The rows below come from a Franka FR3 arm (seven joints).
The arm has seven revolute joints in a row. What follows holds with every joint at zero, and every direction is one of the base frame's. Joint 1 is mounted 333.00 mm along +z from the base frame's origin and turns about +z. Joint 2 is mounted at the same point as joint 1 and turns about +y. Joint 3 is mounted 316.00 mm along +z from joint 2 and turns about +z. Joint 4 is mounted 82.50 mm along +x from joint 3 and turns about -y. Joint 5 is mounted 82.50 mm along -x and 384.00 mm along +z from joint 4 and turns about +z. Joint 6 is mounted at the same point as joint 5 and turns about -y. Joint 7 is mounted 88.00 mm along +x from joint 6 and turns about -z. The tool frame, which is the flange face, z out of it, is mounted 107.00 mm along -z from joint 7; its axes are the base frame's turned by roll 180.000, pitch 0.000 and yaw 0.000 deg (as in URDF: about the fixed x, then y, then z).
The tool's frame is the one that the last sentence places.
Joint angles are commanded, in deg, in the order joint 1, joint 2, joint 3, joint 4, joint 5, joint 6, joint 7. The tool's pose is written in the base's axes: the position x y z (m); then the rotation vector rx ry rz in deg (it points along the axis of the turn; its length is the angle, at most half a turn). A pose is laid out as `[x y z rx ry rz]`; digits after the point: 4 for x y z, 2 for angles.
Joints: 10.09 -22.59 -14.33 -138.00 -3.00 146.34 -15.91
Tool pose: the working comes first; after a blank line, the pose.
Where each joint sits with the arm in this pose, in the base's axes (m; each line is computed from the numbers above, not from the rounded line before):
joint 1: 0.0000 0.0000 0.3330
joint 2: 0.0000 0.0000 0.3330
joint 3: -0.1195 -0.0213 0.6248
joint 4: -0.0433 -0.0284 0.6555
joint 5: 0.3379 -0.0406 0.5614
joint 6: 0.3379 -0.0406 0.5614
joint 7: 0.4137 -0.0452 0.6059
the tool: 0.4679 -0.0426 0.5137

[0.4679 -0.0426 0.5137 170.59 19.89 46.72]
